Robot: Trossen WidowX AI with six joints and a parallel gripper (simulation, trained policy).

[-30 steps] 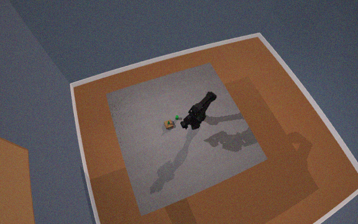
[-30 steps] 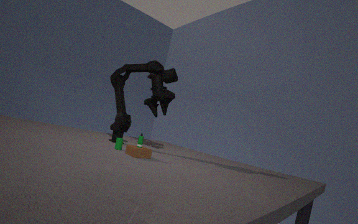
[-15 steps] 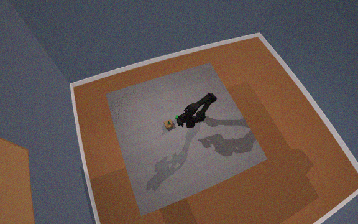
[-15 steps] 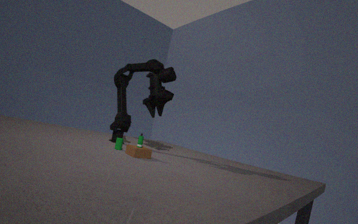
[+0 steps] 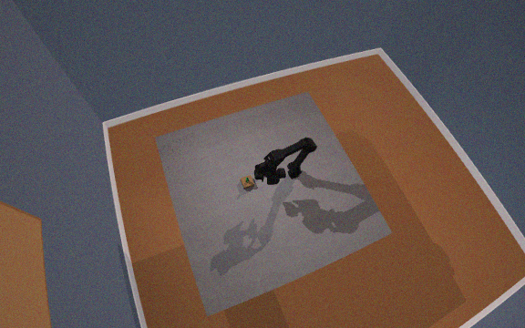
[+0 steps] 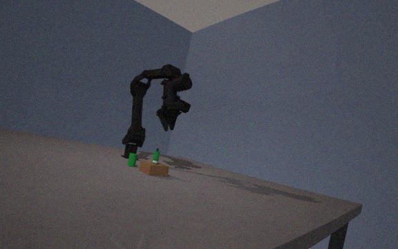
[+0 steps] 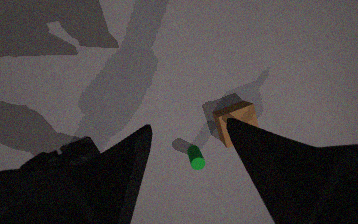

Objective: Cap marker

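Right now the green cap is 14 cm below my gripper tip and 13 cm to the right of it. Also, from my gripper tip: tan holder block 14 cm below, 10 cm to the right, 10 cm ahead; green marker 10 cm to the right, 10 cm ahead, 9 cm below.
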